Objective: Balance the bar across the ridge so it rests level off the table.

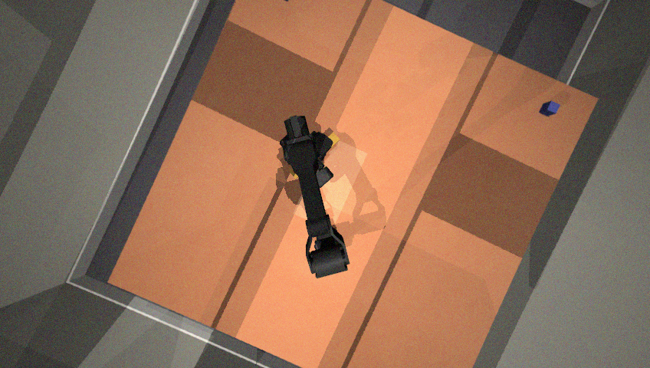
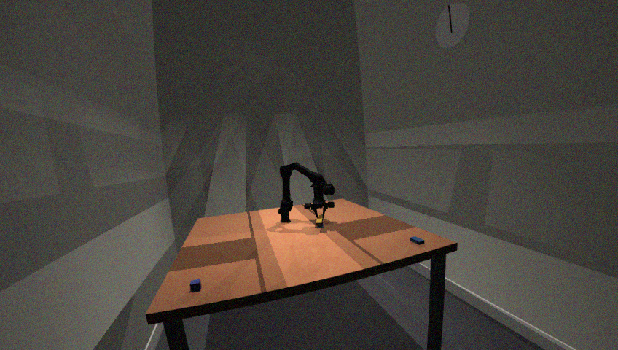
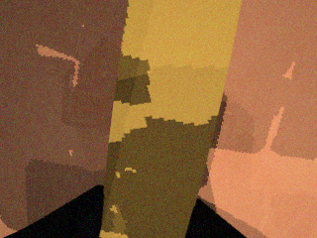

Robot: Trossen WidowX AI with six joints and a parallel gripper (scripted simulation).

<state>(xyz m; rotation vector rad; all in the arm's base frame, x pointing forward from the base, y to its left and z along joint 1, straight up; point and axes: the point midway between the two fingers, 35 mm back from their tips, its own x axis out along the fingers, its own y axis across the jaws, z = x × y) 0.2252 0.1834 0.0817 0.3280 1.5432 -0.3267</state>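
My gripper tip is now 3 cm short of the yellow bar and 1 cm to the left of it. Round my gripper tip: blue cube: 51 cm ahead, 68 cm to the right, 3 cm below; then ridge: 3 cm ahead, 1 cm to the right, 1 cm below; then flat blue block: 51 cm ahead, 32 cm to the left, 4 cm below.
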